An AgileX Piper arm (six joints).
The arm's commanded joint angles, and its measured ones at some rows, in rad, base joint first. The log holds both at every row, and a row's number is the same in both.
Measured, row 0:
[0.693, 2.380, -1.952, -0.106, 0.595, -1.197]
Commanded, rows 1 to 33:
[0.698, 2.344, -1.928, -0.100, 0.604, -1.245]
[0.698, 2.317, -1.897, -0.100, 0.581, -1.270]
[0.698, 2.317, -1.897, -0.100, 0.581, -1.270]
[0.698, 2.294, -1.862, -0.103, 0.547, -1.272]
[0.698, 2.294, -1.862, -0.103, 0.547, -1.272]
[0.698, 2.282, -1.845, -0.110, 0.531, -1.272]
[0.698, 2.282, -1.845, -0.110, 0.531, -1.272]
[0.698, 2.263, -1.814, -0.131, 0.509, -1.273]
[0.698, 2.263, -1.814, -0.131, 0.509, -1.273]
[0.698, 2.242, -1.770, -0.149, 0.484, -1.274]
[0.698, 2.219, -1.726, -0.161, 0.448, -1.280]
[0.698, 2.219, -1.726, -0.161, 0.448, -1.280]
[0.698, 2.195, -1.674, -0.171, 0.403, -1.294]
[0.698, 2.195, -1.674, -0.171, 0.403, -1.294]
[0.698, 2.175, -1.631, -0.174, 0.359, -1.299]
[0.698, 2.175, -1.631, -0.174, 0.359, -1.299]
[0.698, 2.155, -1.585, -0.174, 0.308, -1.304]
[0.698, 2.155, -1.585, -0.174, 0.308, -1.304]
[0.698, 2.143, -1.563, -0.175, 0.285, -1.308]
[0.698, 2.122, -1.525, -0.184, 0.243, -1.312]
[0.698, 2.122, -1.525, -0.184, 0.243, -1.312]
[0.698, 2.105, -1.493, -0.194, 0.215, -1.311]
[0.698, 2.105, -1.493, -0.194, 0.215, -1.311]
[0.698, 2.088, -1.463, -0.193, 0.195, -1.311]
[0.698, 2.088, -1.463, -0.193, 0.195, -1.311]
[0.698, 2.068, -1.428, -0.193, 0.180, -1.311]
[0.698, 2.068, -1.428, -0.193, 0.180, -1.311]
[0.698, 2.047, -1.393, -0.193, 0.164, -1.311]
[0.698, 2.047, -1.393, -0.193, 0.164, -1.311]
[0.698, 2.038, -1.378, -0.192, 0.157, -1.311]
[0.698, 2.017, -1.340, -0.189, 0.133, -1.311]
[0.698, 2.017, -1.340, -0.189, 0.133, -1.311]
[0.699, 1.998, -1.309, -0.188, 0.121, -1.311]
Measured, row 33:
[0.704, 2.049, -1.341, -0.185, 0.188, -1.314]
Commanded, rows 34 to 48:
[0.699, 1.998, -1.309, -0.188, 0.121, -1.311]
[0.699, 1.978, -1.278, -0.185, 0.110, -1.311]
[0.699, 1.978, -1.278, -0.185, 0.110, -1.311]
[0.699, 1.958, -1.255, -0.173, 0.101, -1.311]
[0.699, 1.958, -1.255, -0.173, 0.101, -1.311]
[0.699, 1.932, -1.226, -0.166, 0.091, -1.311]
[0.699, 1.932, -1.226, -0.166, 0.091, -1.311]
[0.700, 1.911, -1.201, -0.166, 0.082, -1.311]
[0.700, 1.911, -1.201, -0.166, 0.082, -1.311]
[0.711, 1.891, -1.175, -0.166, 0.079, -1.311]
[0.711, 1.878, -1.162, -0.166, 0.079, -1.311]
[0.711, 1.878, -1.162, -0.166, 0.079, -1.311]
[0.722, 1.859, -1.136, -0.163, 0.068, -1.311]
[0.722, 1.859, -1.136, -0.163, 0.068, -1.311]
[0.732, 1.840, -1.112, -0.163, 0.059, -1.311]
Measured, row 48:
[0.726, 1.889, -1.134, -0.173, 0.132, -1.330]
